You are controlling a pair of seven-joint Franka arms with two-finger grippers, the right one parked.
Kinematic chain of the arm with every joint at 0, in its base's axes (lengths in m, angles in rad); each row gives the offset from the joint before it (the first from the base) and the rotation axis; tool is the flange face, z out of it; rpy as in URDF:
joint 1: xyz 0 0 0.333 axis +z
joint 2: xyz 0 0 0 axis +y
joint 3: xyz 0 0 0.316 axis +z
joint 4: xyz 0.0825 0 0 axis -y
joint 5: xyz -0.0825 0 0.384 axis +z
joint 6: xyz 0 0 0 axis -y
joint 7: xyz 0.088 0 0 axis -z
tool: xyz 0 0 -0.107 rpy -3.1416 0 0
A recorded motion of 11 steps. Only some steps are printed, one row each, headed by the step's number.
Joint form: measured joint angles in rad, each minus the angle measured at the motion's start. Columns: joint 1, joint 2, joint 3, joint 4, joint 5, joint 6, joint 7.
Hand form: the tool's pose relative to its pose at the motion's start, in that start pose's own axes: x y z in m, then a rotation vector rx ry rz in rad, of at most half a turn. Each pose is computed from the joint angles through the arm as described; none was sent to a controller.
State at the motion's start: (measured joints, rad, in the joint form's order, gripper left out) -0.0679 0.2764 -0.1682 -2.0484 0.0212 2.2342 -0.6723
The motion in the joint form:
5: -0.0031 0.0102 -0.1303 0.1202 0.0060 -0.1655 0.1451
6: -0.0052 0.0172 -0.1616 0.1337 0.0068 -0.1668 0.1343
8: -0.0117 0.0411 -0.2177 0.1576 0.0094 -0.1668 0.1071
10: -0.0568 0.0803 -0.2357 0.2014 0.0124 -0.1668 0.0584
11: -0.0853 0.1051 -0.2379 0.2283 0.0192 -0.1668 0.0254
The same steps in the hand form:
5: -0.0388 0.0644 -0.0359 0.0159 -0.0528 0.2774
6: -0.0498 0.0799 -0.0388 0.0070 -0.0516 0.2993
8: -0.0713 0.1081 -0.0379 -0.0066 -0.0591 0.3333
10: -0.0914 0.1396 -0.0350 -0.0172 -0.0636 0.3447
11: -0.1006 0.1555 -0.0321 -0.0187 -0.0636 0.3428

